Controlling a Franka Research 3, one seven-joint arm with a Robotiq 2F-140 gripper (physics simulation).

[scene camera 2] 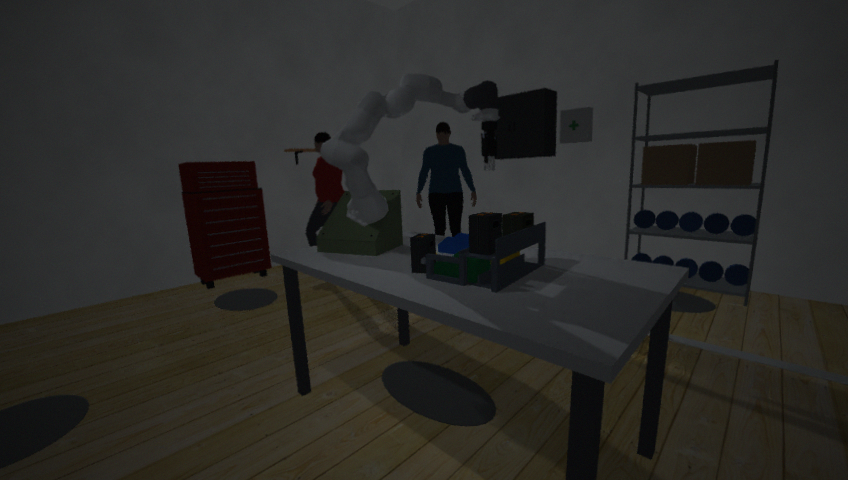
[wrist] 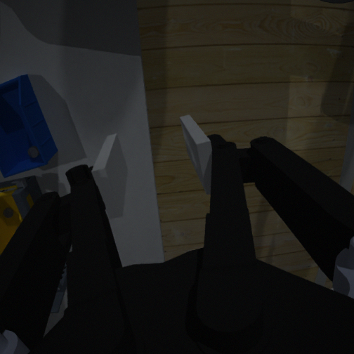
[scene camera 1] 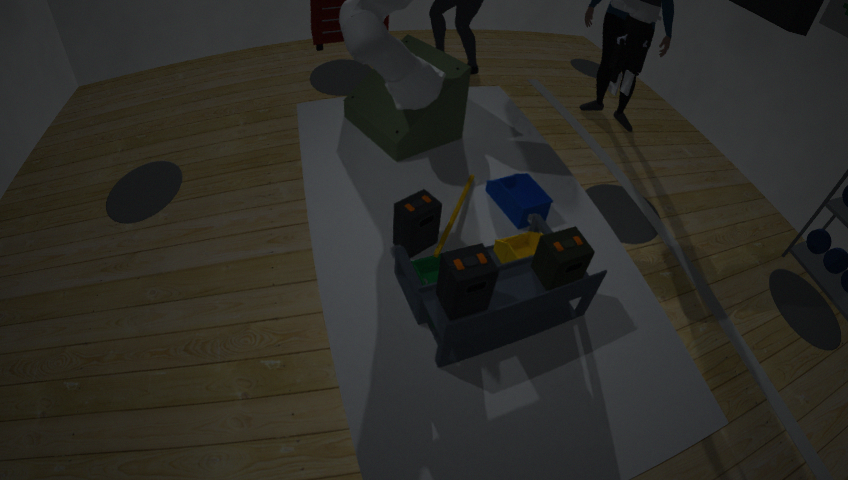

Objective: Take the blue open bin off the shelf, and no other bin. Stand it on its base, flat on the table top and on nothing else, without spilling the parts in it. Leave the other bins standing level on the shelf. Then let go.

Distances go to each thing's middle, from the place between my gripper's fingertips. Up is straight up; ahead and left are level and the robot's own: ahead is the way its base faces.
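Scene:
The green bin (scene camera 2: 475, 266) is a good way ahead of my hand, far to the right of it and far below it. For the yellow bin (scene camera 1: 516, 247), I find 190 mm ahead of my hand, 400 mm to the right of it and 310 mm below it. Then there is the dark block (scene camera 1: 416, 223), which is barely ahead of my hand, yet far to the right of it and far below it. As for the blue open bin (scene camera 1: 518, 195), it is 320 mm below my hand, 290 mm to the right of it and 20 mm behind it.

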